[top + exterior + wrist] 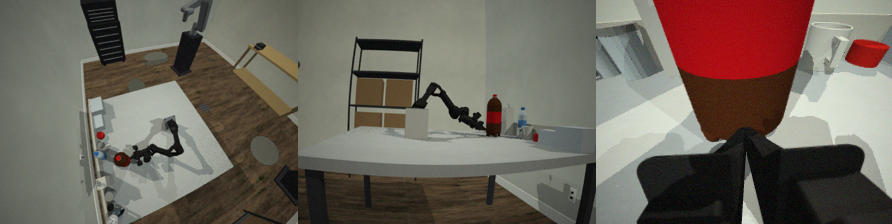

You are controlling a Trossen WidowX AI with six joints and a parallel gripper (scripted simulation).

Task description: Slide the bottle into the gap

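Now: hand 90 mm below the brown cola bottle, 90 mm short of it and 10 mm to the left of it. Round my hand: french press: 340 mm to the left, 290 mm ahead, 80 mm above; water bottle: 260 mm ahead, 140 mm to the right, 50 mm above.
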